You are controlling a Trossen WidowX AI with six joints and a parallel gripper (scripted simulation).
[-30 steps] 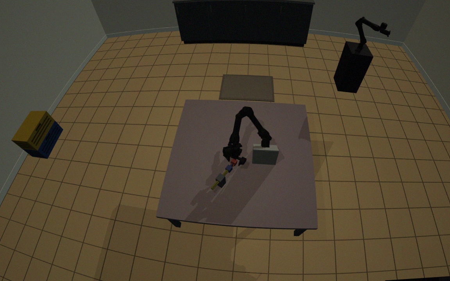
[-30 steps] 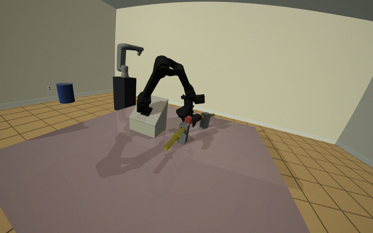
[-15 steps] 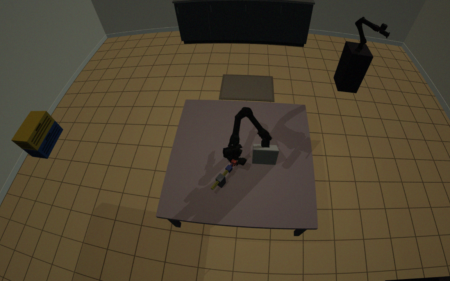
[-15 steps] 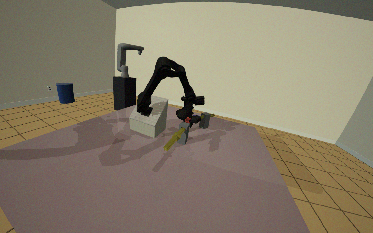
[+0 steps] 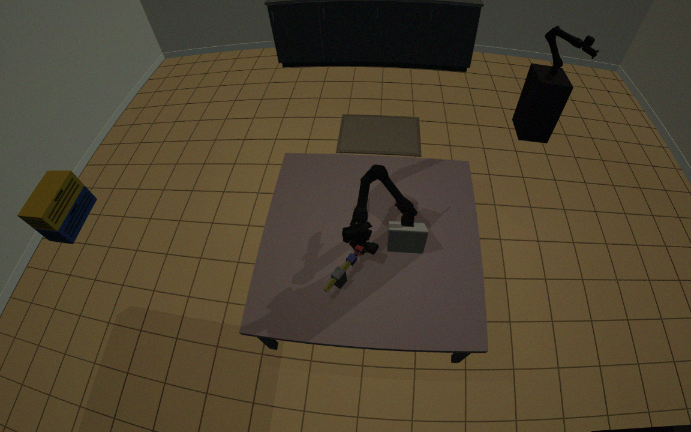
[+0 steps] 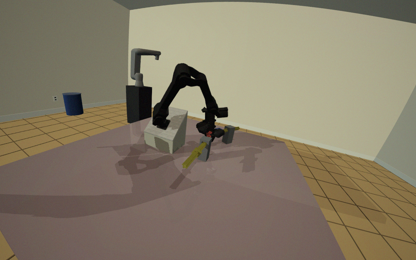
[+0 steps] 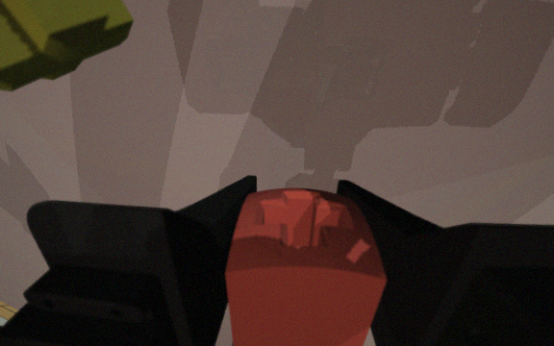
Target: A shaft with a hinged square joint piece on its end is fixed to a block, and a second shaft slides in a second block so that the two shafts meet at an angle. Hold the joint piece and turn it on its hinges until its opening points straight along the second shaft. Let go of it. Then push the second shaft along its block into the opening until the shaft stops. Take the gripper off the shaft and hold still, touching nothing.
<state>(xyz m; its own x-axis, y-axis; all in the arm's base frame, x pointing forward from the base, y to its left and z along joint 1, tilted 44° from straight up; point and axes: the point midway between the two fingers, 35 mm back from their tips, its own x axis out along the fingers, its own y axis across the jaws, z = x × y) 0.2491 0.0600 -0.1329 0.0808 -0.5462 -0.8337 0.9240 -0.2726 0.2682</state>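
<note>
The red joint piece is 10 mm to the left of my gripper tip and 40 mm above it.
</note>
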